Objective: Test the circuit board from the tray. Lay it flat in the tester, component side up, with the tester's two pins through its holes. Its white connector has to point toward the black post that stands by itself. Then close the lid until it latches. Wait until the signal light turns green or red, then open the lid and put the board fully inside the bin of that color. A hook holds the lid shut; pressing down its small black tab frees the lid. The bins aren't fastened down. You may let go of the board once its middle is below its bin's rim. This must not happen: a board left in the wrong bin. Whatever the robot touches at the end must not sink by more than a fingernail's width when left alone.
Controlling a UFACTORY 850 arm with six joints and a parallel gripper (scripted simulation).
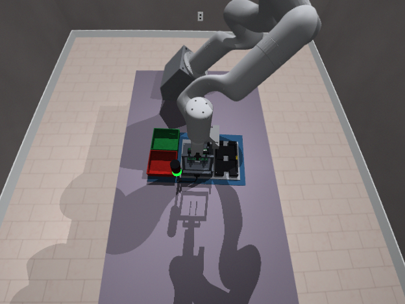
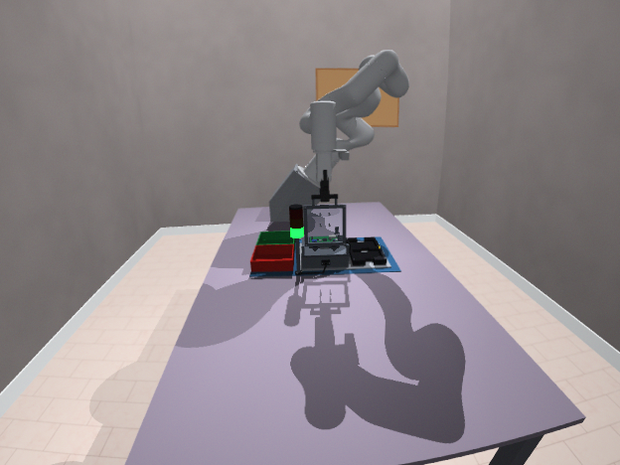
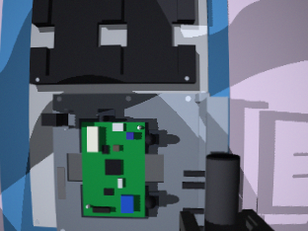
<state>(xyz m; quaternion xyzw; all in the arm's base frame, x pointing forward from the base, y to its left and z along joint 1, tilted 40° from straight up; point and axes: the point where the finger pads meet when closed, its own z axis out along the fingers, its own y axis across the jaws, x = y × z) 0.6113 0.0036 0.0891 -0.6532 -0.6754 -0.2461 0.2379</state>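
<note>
Now: the green circuit board 80 mm behind my hand and 200 mm below it. The rest, counted from my hand: clear lid: 10 mm ahead, 90 mm below; red bin: 30 mm behind, 200 mm to the right, 260 mm below; tester nest: 70 mm behind, 210 mm below.
</note>
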